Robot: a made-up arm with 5 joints. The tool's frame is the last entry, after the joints.
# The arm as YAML. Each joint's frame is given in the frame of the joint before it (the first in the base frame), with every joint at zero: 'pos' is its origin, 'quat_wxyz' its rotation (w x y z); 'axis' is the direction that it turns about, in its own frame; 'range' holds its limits. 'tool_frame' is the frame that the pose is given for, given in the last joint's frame.
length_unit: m
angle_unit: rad
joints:
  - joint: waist
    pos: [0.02, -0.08, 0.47]
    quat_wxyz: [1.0, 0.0, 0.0, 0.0]
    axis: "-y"
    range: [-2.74, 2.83]
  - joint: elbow
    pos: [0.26, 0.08, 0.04]
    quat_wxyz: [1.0, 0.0, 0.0, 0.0]
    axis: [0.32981, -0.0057, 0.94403]
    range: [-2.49, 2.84]
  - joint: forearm
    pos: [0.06, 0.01, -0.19]
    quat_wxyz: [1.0, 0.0, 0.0, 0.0]
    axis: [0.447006, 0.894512, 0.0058]
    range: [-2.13, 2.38]
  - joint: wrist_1
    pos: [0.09, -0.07, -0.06]
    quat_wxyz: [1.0, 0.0, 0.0, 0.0]
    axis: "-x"
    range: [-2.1, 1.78]
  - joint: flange
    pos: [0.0, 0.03, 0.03]
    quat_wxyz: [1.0, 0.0, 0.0, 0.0]
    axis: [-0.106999, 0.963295, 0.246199]
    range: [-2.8, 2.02]
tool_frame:
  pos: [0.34, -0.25, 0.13]
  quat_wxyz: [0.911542, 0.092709, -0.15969, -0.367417]
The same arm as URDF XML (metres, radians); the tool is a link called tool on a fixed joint. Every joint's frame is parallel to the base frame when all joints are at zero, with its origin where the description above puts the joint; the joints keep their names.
<robot name="arm">
<joint name="waist" type="revolute"><parent link="base_link"/><child link="link1"/><origin xyz="0.02 -0.08 0.47"/><axis xyz="0 -1 0"/><limit lower="-2.74" upper="2.83"/></joint>
<joint name="elbow" type="revolute"><parent link="link1"/><child link="link2"/><origin xyz="0.26 0.08 0.04"/><axis xyz="0.32981 -0.0057 0.94403"/><limit lower="-2.49" upper="2.84"/></joint>
<joint name="forearm" type="revolute"><parent link="link2"/><child link="link3"/><origin xyz="0.06 0.01 -0.19"/><axis xyz="0.447006 0.894512 0.0058"/><limit lower="-2.13" upper="2.38"/></joint>
<joint name="wrist_1" type="revolute"><parent link="link3"/><child link="link4"/><origin xyz="0.09 -0.07 -0.06"/><axis xyz="-1 0 0"/><limit lower="-2.1" upper="1.78"/></joint>
<joint name="flange" type="revolute"><parent link="link4"/><child link="link5"/><origin xyz="0 0.03 0.03"/><axis xyz="-0.106999 0.963295 0.246199"/><limit lower="-2.8" upper="2.02"/></joint>
<joint name="tool_joint" type="fixed"><parent link="link5"/><child link="tool"/><origin xyz="0.34 -0.25 0.13" rpy="0.2982 -0.2249 -0.8002"/></joint>
<link name="base_link"/>
<link name="link1"/>
<link name="link2"/>
<link name="link3"/>
<link name="link4"/>
<link name="link5"/>
<link name="tool"/>
</robot>

